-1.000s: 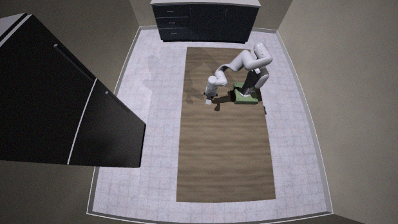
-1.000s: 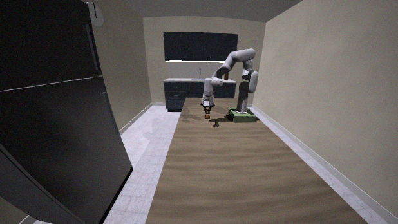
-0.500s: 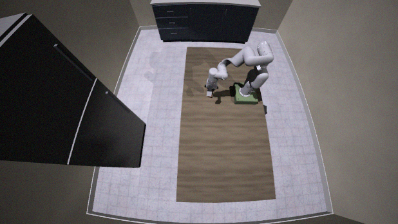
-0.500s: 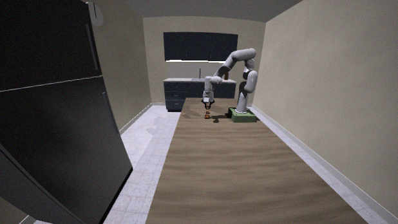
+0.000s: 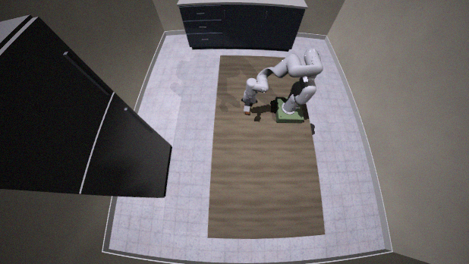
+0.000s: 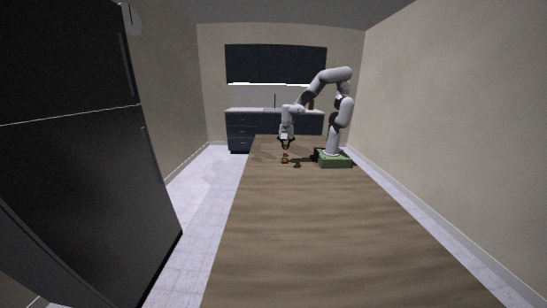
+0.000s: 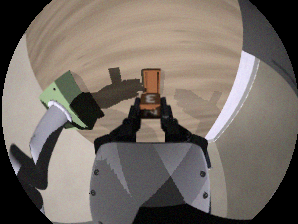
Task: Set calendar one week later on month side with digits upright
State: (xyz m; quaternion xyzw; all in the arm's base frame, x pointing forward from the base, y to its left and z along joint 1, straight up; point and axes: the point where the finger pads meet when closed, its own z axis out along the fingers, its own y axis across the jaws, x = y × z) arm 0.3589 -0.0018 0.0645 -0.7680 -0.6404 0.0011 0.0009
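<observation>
My gripper is now 2 cm to the left of the calendar tray and 13 cm above it. Round my hand: calendar cube (1 cm below).
</observation>
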